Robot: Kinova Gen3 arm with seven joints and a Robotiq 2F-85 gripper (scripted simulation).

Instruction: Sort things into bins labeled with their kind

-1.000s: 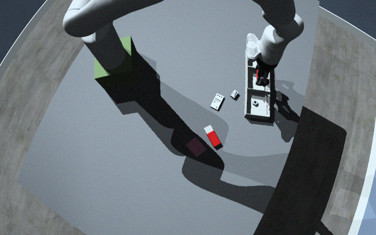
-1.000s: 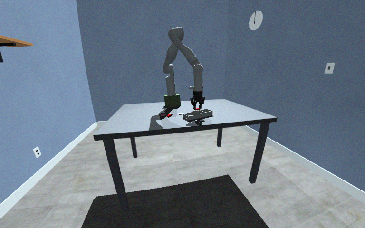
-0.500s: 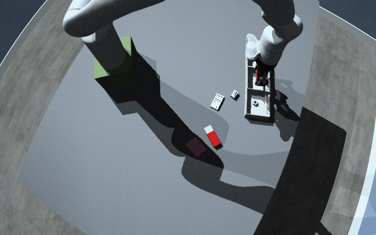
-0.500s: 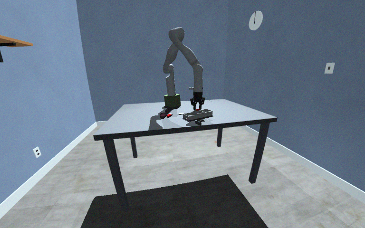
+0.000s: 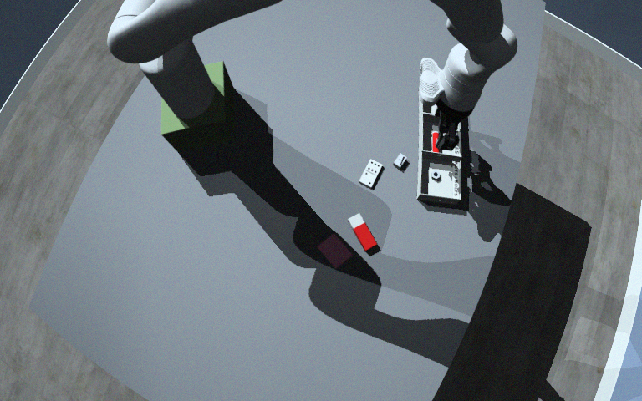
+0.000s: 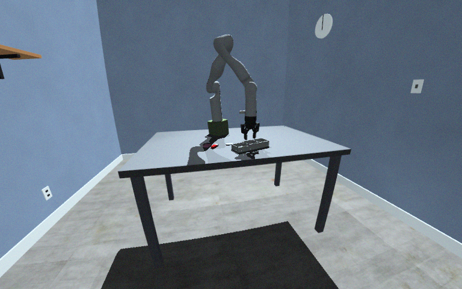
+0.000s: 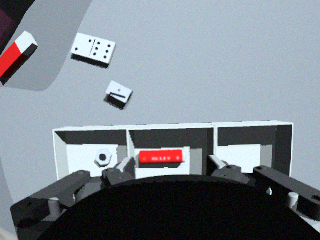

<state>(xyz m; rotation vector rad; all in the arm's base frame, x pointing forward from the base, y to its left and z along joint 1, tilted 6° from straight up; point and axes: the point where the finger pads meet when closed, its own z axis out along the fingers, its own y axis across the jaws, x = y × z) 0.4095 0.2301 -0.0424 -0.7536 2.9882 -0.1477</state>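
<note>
Right now my hand is 10 mm short of the bin row, 10 mm to the right of it and 50 mm above it. From my hand the other things lie so: white domino: 70 mm behind, 140 mm to the right, 60 mm below; red battery: 10 mm to the right, 50 mm below; nut: 40 mm ahead, 70 mm to the right, 60 mm below.
</note>
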